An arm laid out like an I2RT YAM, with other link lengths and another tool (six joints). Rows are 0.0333 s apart.
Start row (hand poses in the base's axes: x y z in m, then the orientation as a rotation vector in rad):
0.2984, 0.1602, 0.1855, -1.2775, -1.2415, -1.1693
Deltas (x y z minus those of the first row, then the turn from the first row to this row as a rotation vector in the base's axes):
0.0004, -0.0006, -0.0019, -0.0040, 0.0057, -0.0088
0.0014, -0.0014, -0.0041, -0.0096, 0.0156, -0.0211
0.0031, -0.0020, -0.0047, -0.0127, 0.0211, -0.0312
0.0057, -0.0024, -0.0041, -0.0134, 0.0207, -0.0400
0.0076, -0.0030, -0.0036, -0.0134, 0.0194, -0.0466
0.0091, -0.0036, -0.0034, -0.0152, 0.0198, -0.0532
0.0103, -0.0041, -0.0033, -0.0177, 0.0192, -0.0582
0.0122, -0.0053, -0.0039, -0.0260, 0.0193, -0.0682
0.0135, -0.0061, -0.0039, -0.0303, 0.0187, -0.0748
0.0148, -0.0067, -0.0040, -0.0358, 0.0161, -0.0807
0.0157, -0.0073, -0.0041, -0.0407, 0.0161, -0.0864
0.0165, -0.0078, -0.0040, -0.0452, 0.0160, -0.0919
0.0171, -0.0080, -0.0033, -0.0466, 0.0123, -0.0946
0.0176, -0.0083, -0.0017, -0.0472, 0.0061, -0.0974
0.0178, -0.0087, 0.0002, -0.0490, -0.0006, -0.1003
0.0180, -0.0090, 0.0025, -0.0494, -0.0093, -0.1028
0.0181, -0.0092, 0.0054, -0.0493, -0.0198, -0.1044
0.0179, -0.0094, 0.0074, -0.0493, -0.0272, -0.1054
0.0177, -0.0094, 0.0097, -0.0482, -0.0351, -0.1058
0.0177, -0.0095, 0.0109, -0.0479, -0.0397, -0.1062
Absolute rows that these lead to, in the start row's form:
0.2988, 0.1596, 0.1836, -1.2896, -1.2358, -1.1692
0.2998, 0.1588, 0.1814, -1.3074, -1.2263, -1.1676
0.3015, 0.1582, 0.1808, -1.3197, -1.2193, -1.1690
0.3041, 0.1578, 0.1814, -1.3266, -1.2155, -1.1751
0.3060, 0.1572, 0.1819, -1.3310, -1.2130, -1.1808
0.3075, 0.1566, 0.1821, -1.3375, -1.2106, -1.1843
0.3087, 0.1561, 0.1822, -1.3429, -1.2102, -1.1871
0.3106, 0.1549, 0.1816, -1.3567, -1.2108, -1.1900
0.3119, 0.1541, 0.1816, -1.3646, -1.2109, -1.1930
0.3132, 0.1535, 0.1815, -1.3720, -1.2136, -1.1965
0.3141, 0.1529, 0.1814, -1.3800, -1.2141, -1.1980
0.3149, 0.1524, 0.1815, -1.3875, -1.2145, -1.1998
0.3155, 0.1522, 0.1822, -1.3890, -1.2168, -1.2039
0.3160, 0.1519, 0.1838, -1.3888, -1.2203, -1.2105
0.3162, 0.1515, 0.1857, -1.3895, -1.2250, -1.2169
0.3164, 0.1512, 0.1880, -1.3879, -1.2304, -1.2253
0.3165, 0.1510, 0.1909, -1.3844, -1.2372, -1.2348
0.3163, 0.1508, 0.1929, -1.3819, -1.2421, -1.2413
0.3161, 0.1508, 0.1952, -1.3778, -1.2469, -1.2484
0.3161, 0.1507, 0.1964, -1.3759, -1.2499, -1.2525

